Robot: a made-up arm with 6 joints.
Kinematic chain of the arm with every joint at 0, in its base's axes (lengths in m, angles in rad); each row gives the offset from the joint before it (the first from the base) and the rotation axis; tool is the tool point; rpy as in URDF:
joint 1: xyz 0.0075 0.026 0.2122 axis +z
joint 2: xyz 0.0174 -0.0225 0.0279 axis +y
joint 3: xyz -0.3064 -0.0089 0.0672 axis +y
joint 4: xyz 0.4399 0 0.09 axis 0.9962 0 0.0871
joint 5: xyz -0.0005 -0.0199 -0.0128 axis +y
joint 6: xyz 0.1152 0.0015 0.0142 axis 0.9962 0 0.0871
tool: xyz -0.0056 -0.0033 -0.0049 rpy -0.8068 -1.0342 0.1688
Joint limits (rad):
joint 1: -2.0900..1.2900
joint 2: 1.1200..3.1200
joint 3: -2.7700..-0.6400
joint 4: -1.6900..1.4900
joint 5: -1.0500..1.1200
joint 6: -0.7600..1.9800
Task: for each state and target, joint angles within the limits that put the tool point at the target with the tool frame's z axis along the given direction. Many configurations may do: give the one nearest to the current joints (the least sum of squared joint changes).
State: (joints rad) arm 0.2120 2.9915 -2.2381 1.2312 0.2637 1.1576
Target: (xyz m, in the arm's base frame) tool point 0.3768 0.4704 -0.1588 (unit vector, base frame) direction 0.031 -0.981 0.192
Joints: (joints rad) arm 0.8437 2.6519 -1.4218 1.4900 0.3916 1.9745
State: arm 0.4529 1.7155 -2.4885 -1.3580 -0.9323 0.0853
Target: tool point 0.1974 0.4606 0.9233 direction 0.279 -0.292 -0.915
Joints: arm 1.0559 1.8220 -2.5195 -1.6841 -0.9755 0.0167
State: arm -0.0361 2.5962 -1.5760 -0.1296 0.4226 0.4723
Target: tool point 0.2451 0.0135 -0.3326 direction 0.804 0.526 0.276
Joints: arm 0.1685 3.0315 -1.1902 -0.0287 0.3258 0.4667
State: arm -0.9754 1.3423 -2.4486 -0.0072 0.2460 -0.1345
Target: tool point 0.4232 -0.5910 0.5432 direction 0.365 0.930 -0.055
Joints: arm -0.8532 1.9828 -1.9665 -0.6713 0.5507 -0.3031
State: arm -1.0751 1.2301 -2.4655 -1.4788 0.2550 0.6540
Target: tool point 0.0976 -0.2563 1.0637 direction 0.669 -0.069 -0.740
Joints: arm -0.9853 1.7098 -2.7582 -1.6900 0.3691 -0.0521
